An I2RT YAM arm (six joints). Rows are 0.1 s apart.
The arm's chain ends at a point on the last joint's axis. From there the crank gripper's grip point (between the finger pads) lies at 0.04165 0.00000 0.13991 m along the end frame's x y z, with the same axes.
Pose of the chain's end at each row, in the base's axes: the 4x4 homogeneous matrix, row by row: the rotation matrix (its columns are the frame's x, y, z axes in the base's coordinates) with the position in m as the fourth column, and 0 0 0 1 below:
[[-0.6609, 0.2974, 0.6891, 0.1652], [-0.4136, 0.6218, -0.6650, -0.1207], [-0.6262, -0.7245, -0.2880, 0.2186], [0, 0, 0, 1]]
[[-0.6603, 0.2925, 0.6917, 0.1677], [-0.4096, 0.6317, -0.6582, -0.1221], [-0.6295, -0.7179, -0.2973, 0.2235], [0, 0, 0, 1]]
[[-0.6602, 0.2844, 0.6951, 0.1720], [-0.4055, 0.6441, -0.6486, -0.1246], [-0.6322, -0.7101, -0.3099, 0.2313], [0, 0, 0, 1]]
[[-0.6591, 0.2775, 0.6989, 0.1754], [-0.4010, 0.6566, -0.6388, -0.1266], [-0.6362, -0.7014, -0.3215, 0.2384], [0, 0, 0, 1]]
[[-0.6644, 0.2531, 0.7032, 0.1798], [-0.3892, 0.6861, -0.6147, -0.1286], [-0.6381, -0.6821, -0.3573, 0.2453], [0, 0, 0, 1]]
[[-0.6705, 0.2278, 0.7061, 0.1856], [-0.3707, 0.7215, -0.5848, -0.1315], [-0.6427, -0.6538, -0.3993, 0.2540], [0, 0, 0, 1]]
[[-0.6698, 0.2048, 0.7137, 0.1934], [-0.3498, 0.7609, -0.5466, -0.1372], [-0.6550, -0.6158, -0.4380, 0.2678], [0, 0, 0, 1]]
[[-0.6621, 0.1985, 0.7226, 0.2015], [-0.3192, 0.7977, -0.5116, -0.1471], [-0.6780, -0.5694, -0.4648, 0.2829], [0, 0, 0, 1]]
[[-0.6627, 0.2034, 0.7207, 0.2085], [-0.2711, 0.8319, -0.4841, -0.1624], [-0.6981, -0.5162, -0.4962, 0.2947], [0, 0, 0, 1]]
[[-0.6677, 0.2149, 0.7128, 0.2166], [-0.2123, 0.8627, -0.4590, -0.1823], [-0.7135, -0.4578, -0.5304, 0.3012], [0, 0, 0, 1]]
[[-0.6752, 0.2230, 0.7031, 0.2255], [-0.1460, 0.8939, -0.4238, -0.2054], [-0.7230, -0.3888, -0.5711, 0.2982], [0, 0, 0, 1]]
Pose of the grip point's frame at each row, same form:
[[-0.6609, 0.2974, 0.6891, 0.2341], [-0.4136, 0.6218, -0.6650, -0.2310], [-0.6262, -0.7245, -0.2880, 0.1522], [0, 0, 0, 1]]
[[-0.6603, 0.2925, 0.6917, 0.2370], [-0.4096, 0.6317, -0.6582, -0.2312], [-0.6295, -0.7179, -0.2973, 0.1557], [0, 0, 0, 1]]
[[-0.6602, 0.2844, 0.6951, 0.2418], [-0.4055, 0.6441, -0.6486, -0.2322], [-0.6322, -0.7101, -0.3099, 0.1616], [0, 0, 0, 1]]
[[-0.6591, 0.2775, 0.6989, 0.2457], [-0.4010, 0.6566, -0.6388, -0.2327], [-0.6362, -0.7014, -0.3215, 0.1669], [0, 0, 0, 1]]
[[-0.6644, 0.2531, 0.7032, 0.2505], [-0.3892, 0.6861, -0.6147, -0.2308], [-0.6381, -0.6821, -0.3573, 0.1687], [0, 0, 0, 1]]
[[-0.6705, 0.2278, 0.7061, 0.2565], [-0.3707, 0.7215, -0.5848, -0.2288], [-0.6427, -0.6538, -0.3993, 0.1714], [0, 0, 0, 1]]
[[-0.6698, 0.2048, 0.7137, 0.2654], [-0.3498, 0.7609, -0.5466, -0.2282], [-0.6550, -0.6158, -0.4380, 0.1792], [0, 0, 0, 1]]
[[-0.6621, 0.1985, 0.7226, 0.2750], [-0.3192, 0.7977, -0.5116, -0.2320], [-0.6780, -0.5694, -0.4648, 0.1896], [0, 0, 0, 1]]
[[-0.6627, 0.2034, 0.7207, 0.2817], [-0.2711, 0.8319, -0.4841, -0.2414], [-0.6981, -0.5162, -0.4962, 0.1962], [0, 0, 0, 1]]
[[-0.6677, 0.2149, 0.7128, 0.2885], [-0.2123, 0.8627, -0.4590, -0.2554], [-0.7135, -0.4578, -0.5304, 0.1973], [0, 0, 0, 1]]
[[-0.6752, 0.2230, 0.7031, 0.2957], [-0.1460, 0.8939, -0.4238, -0.2708], [-0.7230, -0.3888, -0.5711, 0.1882], [0, 0, 0, 1]]

